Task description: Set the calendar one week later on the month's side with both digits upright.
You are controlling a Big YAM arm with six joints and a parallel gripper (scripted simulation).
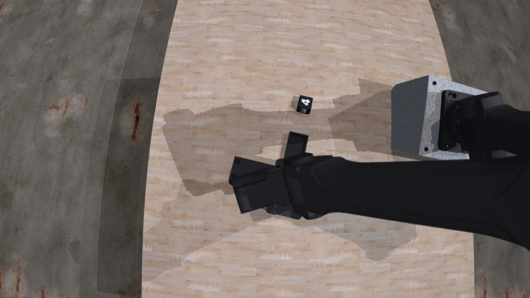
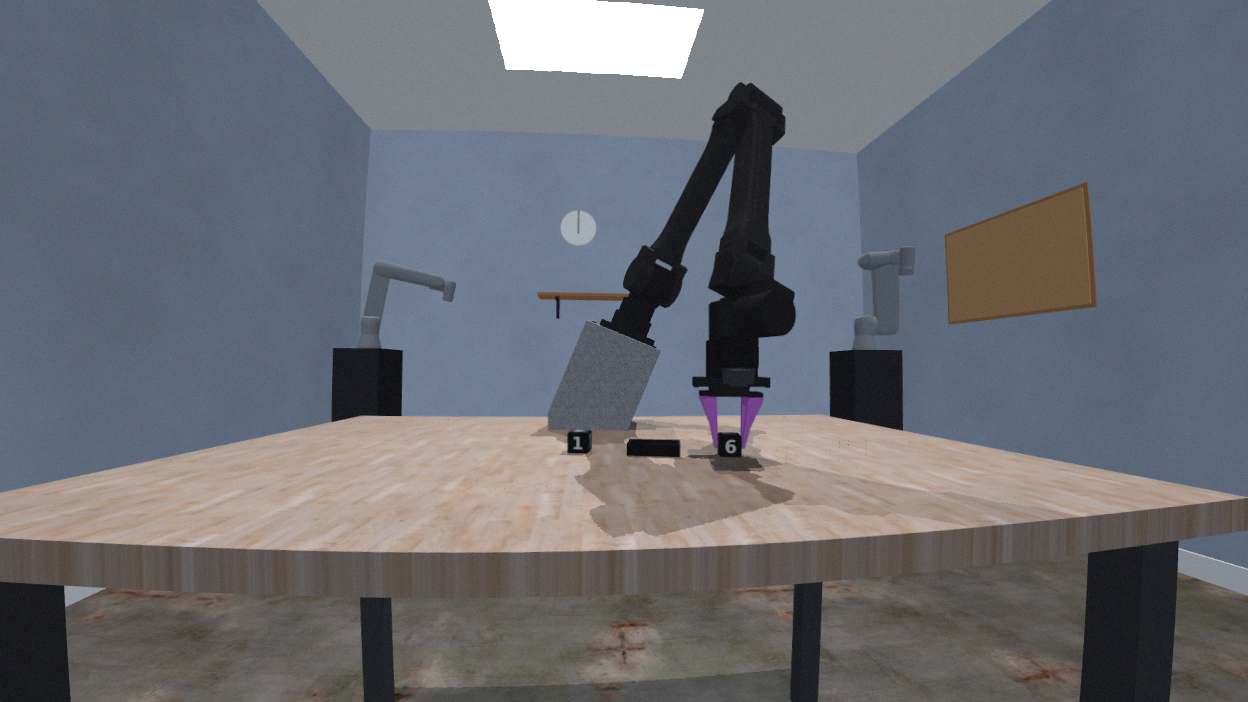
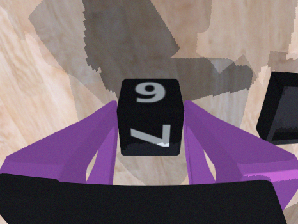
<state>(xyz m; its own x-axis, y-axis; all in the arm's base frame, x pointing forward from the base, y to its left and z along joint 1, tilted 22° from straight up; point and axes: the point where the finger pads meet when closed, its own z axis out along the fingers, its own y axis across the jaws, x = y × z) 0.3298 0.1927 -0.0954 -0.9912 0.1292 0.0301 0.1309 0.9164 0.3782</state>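
Now: the black cube right at my hand. Also, from my hand: black tray (2 cm behind, 11 cm to the right, 1 cm below).
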